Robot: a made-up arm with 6 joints.
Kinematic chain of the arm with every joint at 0, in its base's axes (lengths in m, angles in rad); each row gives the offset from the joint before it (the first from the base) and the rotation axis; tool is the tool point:
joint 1: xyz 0 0 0.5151 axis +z
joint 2: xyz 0 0 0 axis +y
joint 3: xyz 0 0 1.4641 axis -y
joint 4: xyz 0 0 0 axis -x
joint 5: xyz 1.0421 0 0 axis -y
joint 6: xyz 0 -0.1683 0 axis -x
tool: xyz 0 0 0
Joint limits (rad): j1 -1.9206..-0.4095 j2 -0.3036..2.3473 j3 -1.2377..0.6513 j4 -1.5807..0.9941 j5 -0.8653..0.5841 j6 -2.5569..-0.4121
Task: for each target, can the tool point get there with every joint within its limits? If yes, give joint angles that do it. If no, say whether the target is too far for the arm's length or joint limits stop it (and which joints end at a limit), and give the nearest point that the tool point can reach.
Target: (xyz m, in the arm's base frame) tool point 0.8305 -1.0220 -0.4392
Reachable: yes | joints -0.8358 1.5101 -0.0539 -1.1469 0.2224 -1.7399
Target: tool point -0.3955 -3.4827 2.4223
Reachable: no: too far | nearest point -0.2311 -2.0350 1.6295 | short by 1.659 m
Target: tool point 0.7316 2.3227 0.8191
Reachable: no: joint limits stop it (at a limit: joint 1, joint 2, joint 3, joint 4) | nearest point 0.0434 -0.0170 0.9743 | short by 2.444 m
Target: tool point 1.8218 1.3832 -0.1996
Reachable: no: joint limits stop it (at a limit: joint 1, joint 4) | nearest point 1.0285 -0.4446 -0.1996 | short by 1.993 m
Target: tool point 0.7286 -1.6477 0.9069
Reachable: yes | joints -1.0874 0.7504 0.1581 -0.7706 -0.3820 -0.9906
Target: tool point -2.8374 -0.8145 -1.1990
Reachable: no: too far | nearest point -0.7087 -1.4522 -1.0703 | short by 2.226 m
